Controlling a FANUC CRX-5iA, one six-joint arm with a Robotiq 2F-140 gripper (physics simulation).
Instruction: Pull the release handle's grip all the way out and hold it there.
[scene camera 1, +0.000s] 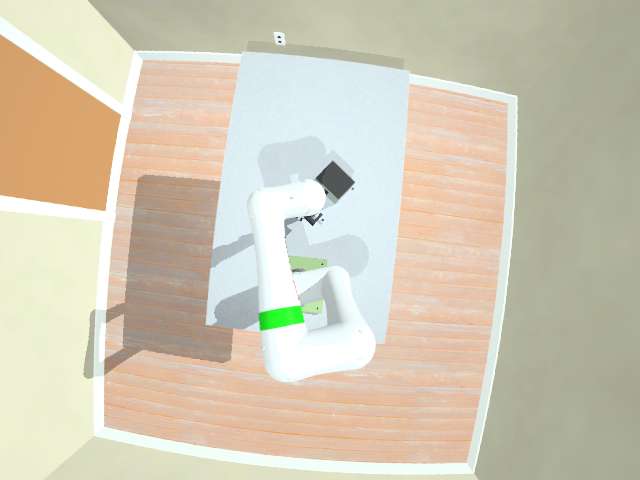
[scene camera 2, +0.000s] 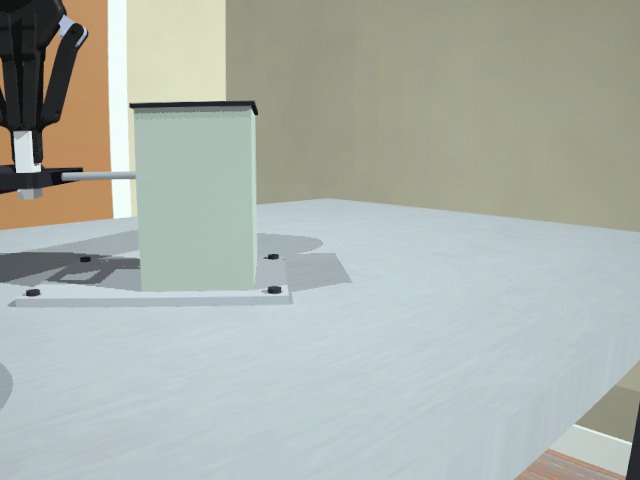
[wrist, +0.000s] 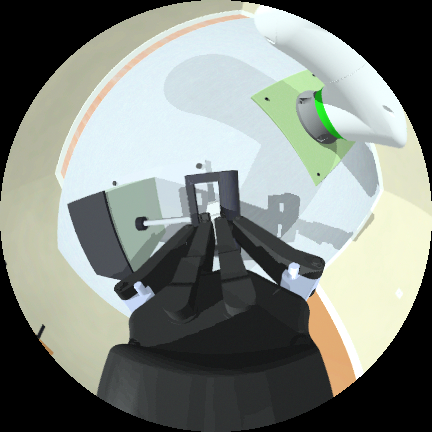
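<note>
The release handle's housing (scene camera 1: 334, 179) (scene camera 2: 196, 196) (wrist: 137, 205) is a pale green upright box with a dark lid. A thin grey rod (scene camera 2: 98, 175) (wrist: 170, 220) runs out of its side to the grip (scene camera 2: 10, 179) (wrist: 230, 192), a dark rectangular loop. A length of rod shows between housing and grip. My gripper (scene camera 2: 26, 155) (wrist: 214, 209) is shut and points down, with its pale fingertips passing down through the loop's opening and showing below it. Nothing shows pinched between the fingers. Whether the fingertips touch the loop's outer bar is hard to tell. The arm partly hides this area in scene camera 1.
The housing stands on a bolted base plate (scene camera 2: 155, 298) on the pale grey table (scene camera 1: 320, 103). My arm (scene camera 1: 273, 258) arches over the table from its green mounting plate (scene camera 1: 310, 262) (wrist: 280, 102). The table's right edge lies beyond the housing, and a wall stands at the table's far end.
</note>
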